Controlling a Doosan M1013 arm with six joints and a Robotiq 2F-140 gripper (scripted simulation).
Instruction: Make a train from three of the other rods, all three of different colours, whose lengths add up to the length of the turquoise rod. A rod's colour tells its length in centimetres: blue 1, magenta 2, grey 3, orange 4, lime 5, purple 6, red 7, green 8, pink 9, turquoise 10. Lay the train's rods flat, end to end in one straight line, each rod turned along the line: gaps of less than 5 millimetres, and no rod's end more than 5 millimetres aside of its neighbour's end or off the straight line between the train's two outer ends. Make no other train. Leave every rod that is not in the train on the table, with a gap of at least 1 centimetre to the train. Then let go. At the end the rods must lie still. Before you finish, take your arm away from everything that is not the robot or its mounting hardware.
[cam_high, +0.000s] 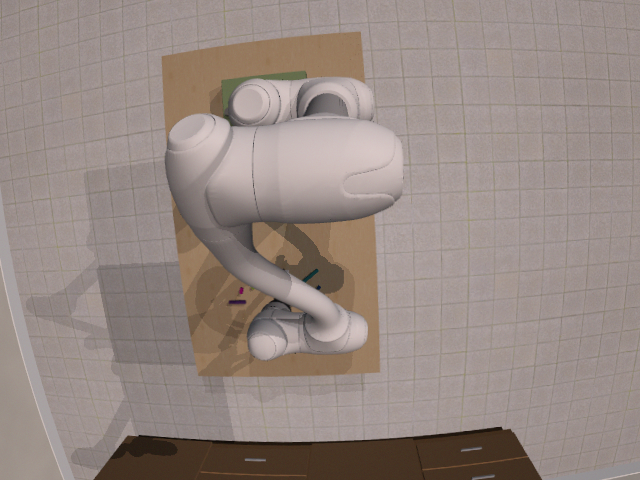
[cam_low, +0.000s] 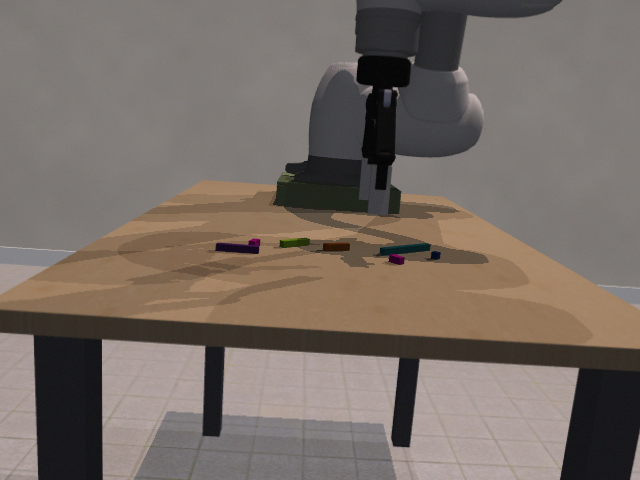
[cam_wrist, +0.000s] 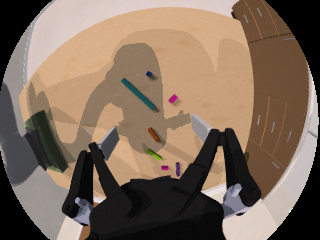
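Now: hand 10 cm to the right of the blue rod, 7 cm above it and 1 cm past it. Round my hand: orange rod: 7 cm below, 5 cm to the right; lime rod: 11 cm to the right, 7 cm below; turquoise rod: 7 cm below, 5 cm to the left, 4 cm behind.
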